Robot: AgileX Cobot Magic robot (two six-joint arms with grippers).
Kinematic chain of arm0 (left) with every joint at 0, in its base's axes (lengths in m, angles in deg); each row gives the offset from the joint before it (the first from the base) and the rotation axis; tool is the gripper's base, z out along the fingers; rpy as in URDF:
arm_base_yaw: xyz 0 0 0.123 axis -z
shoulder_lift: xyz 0 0 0 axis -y
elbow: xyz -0.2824 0 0.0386 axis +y
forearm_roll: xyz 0.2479 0 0.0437 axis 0.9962 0 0.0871
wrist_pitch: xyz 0 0 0 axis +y
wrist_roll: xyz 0.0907 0 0.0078 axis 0.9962 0 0.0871
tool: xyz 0 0 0 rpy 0 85 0
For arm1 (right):
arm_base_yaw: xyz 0 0 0.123 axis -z
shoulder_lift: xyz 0 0 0 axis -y
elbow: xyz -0.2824 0 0.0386 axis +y
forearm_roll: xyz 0.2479 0 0.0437 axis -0.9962 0 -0.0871
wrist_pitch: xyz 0 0 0 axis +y
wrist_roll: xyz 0.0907 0 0.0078 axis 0.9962 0 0.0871
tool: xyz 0 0 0 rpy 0 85 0
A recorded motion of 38 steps. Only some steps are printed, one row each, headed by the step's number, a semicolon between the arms.
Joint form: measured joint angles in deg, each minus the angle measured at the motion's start. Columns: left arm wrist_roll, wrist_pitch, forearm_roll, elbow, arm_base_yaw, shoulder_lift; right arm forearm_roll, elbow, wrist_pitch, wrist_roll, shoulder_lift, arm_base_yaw.
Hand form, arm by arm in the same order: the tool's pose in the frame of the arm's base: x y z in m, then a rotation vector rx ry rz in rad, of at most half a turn. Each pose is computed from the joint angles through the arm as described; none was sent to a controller.
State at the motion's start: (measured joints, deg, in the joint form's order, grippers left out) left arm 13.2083 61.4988 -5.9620 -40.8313 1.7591 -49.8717; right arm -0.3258 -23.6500 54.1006 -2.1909 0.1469 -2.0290
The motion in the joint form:
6: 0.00 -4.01 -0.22 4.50 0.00 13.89; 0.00 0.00 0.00 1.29 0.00 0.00
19: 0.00 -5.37 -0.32 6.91 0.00 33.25; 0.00 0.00 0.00 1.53 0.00 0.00
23: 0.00 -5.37 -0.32 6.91 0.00 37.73; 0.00 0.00 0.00 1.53 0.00 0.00
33: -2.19 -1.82 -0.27 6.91 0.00 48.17; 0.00 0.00 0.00 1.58 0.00 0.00
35: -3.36 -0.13 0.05 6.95 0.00 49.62; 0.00 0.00 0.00 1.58 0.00 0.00
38: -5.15 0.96 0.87 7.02 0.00 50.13; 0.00 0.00 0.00 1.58 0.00 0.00
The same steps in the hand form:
6: 0.0972 -0.0113 0.2939 0.2893 2.4566 -0.0520; 0.0089 0.0007 0.2619 -0.0510 2.0118 0.0193
19: 0.0392 -0.0095 0.3058 0.2674 2.1391 -0.0180; 0.0089 0.0007 0.2619 -0.0468 2.0119 0.0220
23: 0.0248 -0.0090 0.3084 0.2625 2.0613 -0.0100; 0.0089 0.0007 0.2619 -0.0468 2.0119 0.0220
33: -0.0112 -0.0082 0.3046 0.2256 1.9454 -0.0219; 0.0089 0.0007 0.2619 -0.0459 2.0120 0.0225
35: -0.0166 -0.0077 0.3015 0.2091 1.9527 -0.0289; 0.0089 0.0007 0.2619 -0.0459 2.0120 0.0225
38: -0.0186 -0.0066 0.2994 0.1796 1.9680 -0.0331; 0.0089 0.0007 0.2619 -0.0459 2.0120 0.0225

